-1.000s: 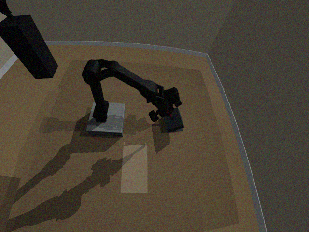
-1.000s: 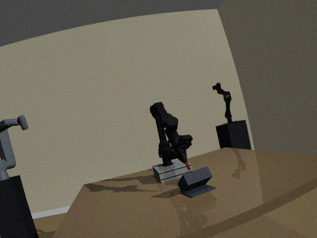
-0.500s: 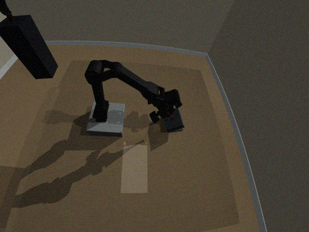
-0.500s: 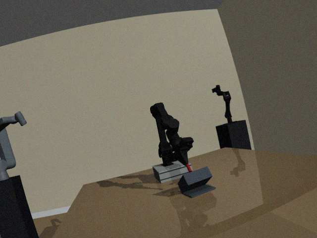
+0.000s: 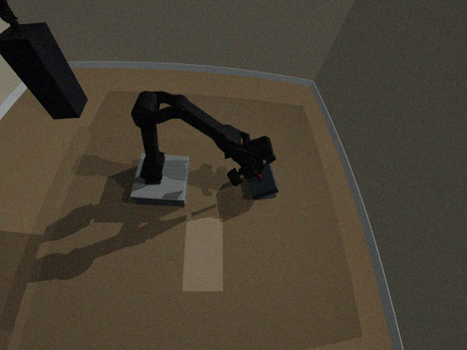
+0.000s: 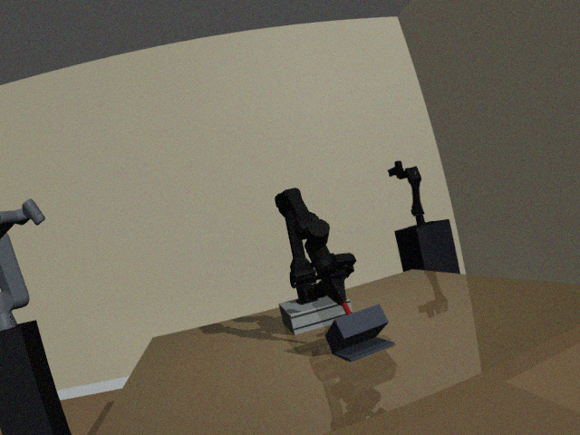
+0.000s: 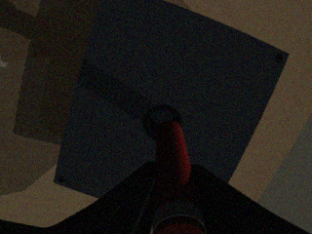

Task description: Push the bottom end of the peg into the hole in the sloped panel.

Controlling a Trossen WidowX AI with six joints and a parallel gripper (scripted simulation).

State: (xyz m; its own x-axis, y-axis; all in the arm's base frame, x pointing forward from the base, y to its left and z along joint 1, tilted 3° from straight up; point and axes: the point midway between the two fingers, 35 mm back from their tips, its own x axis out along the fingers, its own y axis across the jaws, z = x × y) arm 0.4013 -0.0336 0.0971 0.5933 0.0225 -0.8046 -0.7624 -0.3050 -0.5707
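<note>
The sloped panel lies 40 mm ahead of my gripper tip and 70 mm below it. Round my gripper tip: red round peg 10 mm behind, 10 mm above.
</note>
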